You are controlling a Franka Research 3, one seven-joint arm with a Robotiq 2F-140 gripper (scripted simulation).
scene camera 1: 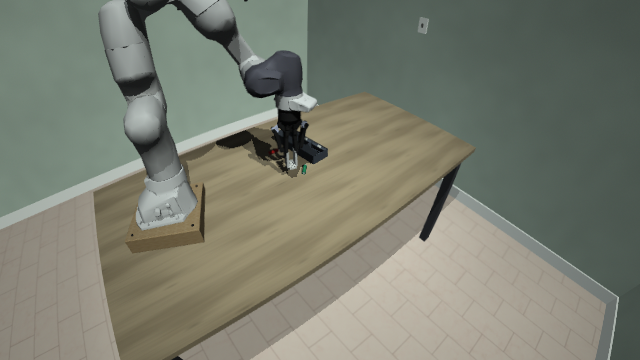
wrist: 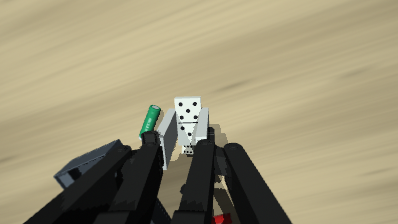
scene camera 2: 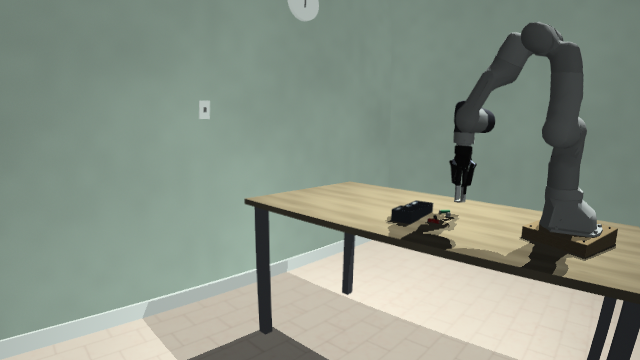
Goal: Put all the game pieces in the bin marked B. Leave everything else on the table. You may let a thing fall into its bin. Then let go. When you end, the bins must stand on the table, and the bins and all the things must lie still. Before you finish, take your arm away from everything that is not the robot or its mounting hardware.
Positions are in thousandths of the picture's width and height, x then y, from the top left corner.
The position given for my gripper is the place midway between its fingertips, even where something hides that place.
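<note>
You can see my gripper at (scene camera 1: 455, 460), and again at (scene camera 2: 718, 560) and (wrist: 476, 538). There's also a white domino (wrist: 474, 484).
</note>
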